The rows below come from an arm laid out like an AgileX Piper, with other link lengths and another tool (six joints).
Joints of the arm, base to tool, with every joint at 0 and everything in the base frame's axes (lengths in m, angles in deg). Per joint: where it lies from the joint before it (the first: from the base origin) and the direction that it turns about. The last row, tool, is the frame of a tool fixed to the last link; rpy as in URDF.
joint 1: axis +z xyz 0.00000 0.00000 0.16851
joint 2: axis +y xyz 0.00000 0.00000 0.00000
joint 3: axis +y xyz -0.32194 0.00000 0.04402
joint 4: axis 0.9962 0 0.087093 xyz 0.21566 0.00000 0.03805
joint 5: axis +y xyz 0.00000 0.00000 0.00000
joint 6: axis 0.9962 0 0.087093 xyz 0.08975 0.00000 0.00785
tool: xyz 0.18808 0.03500 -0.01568 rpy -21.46 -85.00 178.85
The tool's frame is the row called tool.
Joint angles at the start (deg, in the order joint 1, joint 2, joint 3, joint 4, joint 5, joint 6):
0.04, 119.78, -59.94, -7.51, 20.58, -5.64
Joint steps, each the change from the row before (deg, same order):
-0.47, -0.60, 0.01, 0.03, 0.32, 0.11
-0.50, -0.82, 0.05, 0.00, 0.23, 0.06
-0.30, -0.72, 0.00, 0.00, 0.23, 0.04
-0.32, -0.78, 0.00, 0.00, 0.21, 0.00
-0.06, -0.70, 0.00, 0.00, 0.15, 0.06
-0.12, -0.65, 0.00, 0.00, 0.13, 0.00
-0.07, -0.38, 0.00, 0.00, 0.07, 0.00
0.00, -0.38, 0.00, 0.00, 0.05, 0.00
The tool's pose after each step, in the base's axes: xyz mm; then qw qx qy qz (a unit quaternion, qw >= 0). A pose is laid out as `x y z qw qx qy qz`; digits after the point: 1 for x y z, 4 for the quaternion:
372.7 11.6 -15.4 0.2302 0.9594 0.0754 0.1447
373.9 8.2 -10.4 0.2314 0.9590 0.0695 0.1481
375.1 6.1 -5.8 0.2324 0.9585 0.0655 0.1515
376.5 3.9 -0.9 0.2334 0.9579 0.0616 0.1556
377.8 3.4 3.6 0.2340 0.9572 0.0594 0.1599
379.1 2.5 7.8 0.2347 0.9564 0.0573 0.1640
379.8 2.0 10.3 0.2351 0.9560 0.0560 0.1664
380.6 1.9 12.7 0.2354 0.9555 0.0553 0.1691

